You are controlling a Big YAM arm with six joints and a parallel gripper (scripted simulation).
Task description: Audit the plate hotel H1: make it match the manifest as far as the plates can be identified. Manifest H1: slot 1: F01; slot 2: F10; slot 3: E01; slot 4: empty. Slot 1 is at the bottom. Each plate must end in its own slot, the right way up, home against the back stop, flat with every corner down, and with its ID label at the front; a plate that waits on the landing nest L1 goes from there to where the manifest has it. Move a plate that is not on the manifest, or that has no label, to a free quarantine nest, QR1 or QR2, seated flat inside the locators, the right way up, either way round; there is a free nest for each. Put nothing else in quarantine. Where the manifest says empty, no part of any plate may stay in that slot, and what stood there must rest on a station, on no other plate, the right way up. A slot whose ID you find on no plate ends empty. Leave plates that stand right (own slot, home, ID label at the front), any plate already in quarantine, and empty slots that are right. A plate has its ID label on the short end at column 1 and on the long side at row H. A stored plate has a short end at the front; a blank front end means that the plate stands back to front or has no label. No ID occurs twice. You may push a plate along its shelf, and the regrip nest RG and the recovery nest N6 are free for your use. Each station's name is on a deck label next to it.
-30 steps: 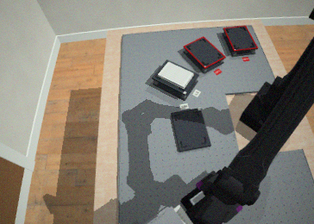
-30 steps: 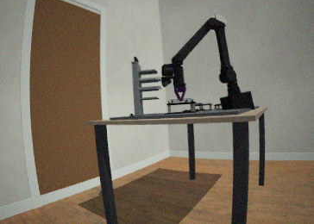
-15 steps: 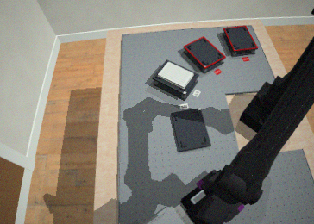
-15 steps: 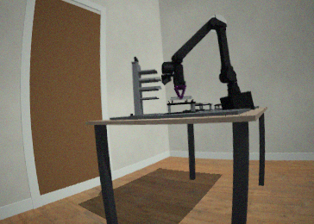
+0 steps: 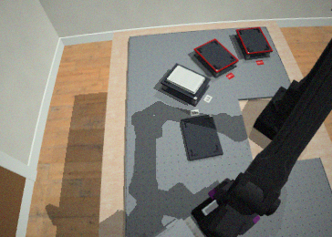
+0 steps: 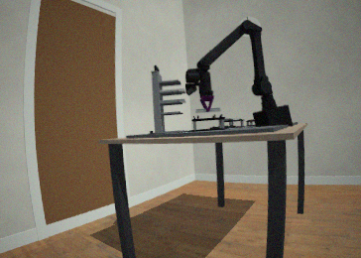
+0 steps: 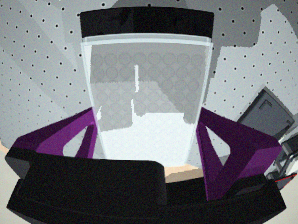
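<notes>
Right now my hand is 5 cm above the black nest. The rest, counted from my hand: pale plate right at my hand; plate hotel 23 cm ahead, 10 cm to the left, 5 cm above; H1 deck label 7 cm ahead, 14 cm to the left, 10 cm below.
</notes>
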